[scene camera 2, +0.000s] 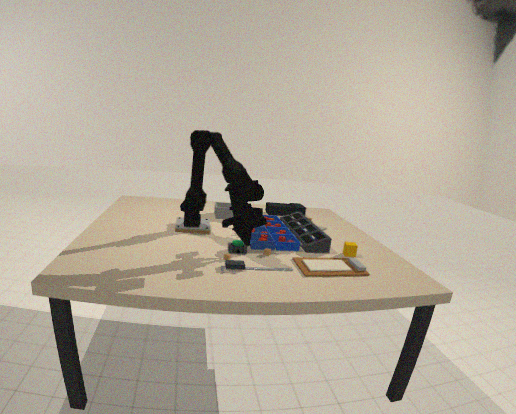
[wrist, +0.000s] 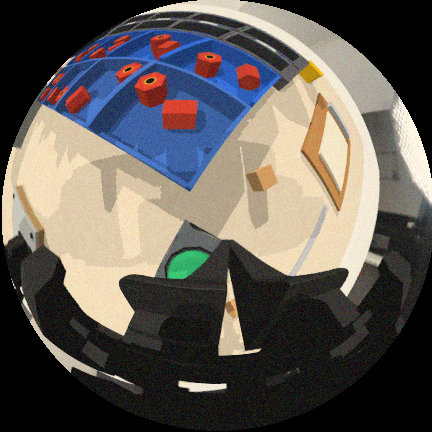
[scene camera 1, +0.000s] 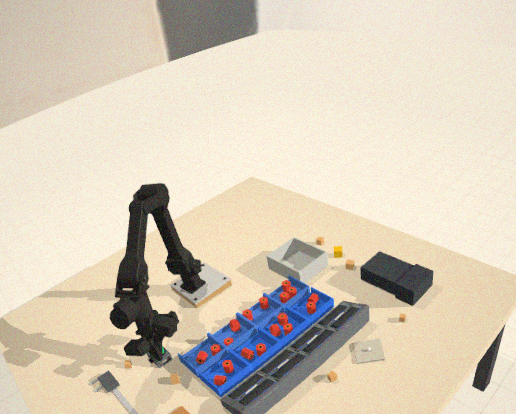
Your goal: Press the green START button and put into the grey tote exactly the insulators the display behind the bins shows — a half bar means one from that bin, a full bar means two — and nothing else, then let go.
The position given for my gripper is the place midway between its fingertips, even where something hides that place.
Observation:
My gripper point(scene camera 1: 160, 360) is shut, with nothing in its grasp. I also see a grey tote point(scene camera 1: 299, 259).
My gripper shows as well in scene camera 2 point(scene camera 2: 247, 245) and in the wrist view point(wrist: 226, 244).

